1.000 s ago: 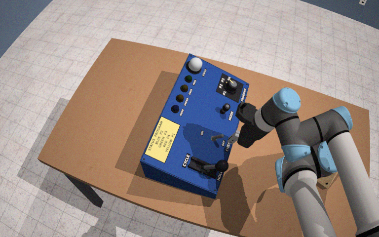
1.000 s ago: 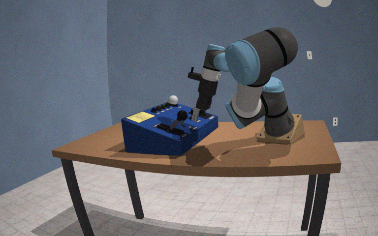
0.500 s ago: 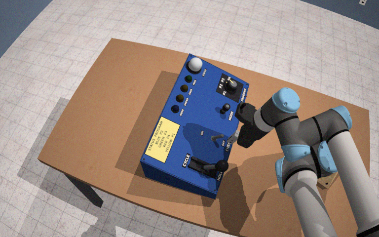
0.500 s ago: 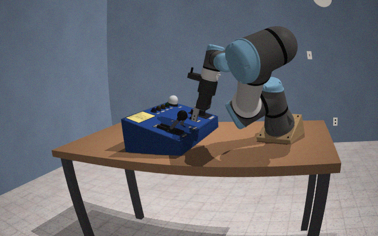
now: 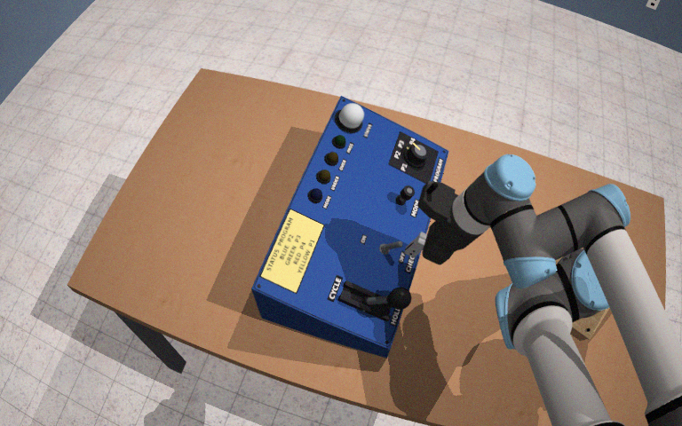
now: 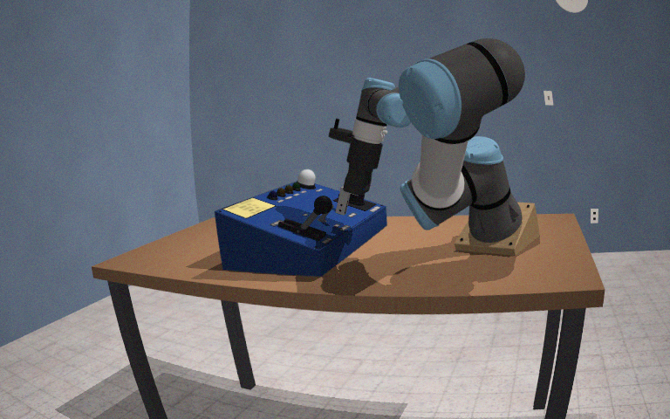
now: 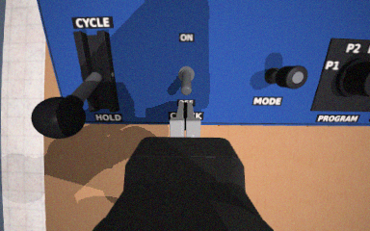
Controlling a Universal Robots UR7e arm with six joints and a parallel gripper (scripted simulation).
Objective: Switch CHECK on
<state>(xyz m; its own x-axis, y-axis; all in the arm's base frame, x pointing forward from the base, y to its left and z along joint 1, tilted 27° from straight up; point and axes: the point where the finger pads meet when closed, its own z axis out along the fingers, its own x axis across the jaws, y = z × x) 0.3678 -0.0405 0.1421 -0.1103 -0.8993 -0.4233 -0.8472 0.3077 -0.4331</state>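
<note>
Right now the check toggle is 50 mm ahead of my hand, 10 mm to the right of it and 20 mm below it. Also, from my hand: mode switch (30 mm ahead, 130 mm to the right, 10 mm below); then blue console (70 mm ahead, 70 mm to the right, 30 mm below); then hold lever (40 mm ahead, 120 mm to the left).
</note>
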